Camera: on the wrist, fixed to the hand. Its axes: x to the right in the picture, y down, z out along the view.
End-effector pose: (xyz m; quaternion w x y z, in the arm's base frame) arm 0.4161 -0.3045 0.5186 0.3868 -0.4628 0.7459 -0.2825
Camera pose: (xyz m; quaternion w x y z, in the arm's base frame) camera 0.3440 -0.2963 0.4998 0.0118 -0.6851 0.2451 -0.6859
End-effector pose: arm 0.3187 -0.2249 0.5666 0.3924 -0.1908 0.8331 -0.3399
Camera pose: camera 0.2650 -0.1781 0.5433 0.0902 0.5396 -0.4761 0.6885
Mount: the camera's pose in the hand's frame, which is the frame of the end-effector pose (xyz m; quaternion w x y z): 0.0181 0.0520 -0.0508 0.6982 0.1828 0.2099 -0.6595
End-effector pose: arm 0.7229 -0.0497 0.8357 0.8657 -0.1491 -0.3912 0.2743
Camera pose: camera 0.7527 0.0007 0.7889 0.8948 0.2546 -0.1396 -0.3392
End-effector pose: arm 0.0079 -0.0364 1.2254 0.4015 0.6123 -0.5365 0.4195
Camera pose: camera -0.0467 0.0004 1.2612 0.5577 0.7667 0.1902 0.2547
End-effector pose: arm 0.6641 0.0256 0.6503 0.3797 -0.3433 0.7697 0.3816
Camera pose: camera 0.5966 0.0028 0.6733 0.4180 -0.7580 0.4605 -0.1967
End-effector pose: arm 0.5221 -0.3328 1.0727 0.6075 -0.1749 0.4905 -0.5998
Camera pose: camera 0.5065 -0.3186 1.0008 0.0424 0.2087 -0.2450 0.9459
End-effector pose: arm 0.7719 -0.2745 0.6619 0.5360 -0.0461 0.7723 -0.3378
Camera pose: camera 0.7358 -0.2184 0.6278 0.0022 0.3727 -0.5596 0.7402
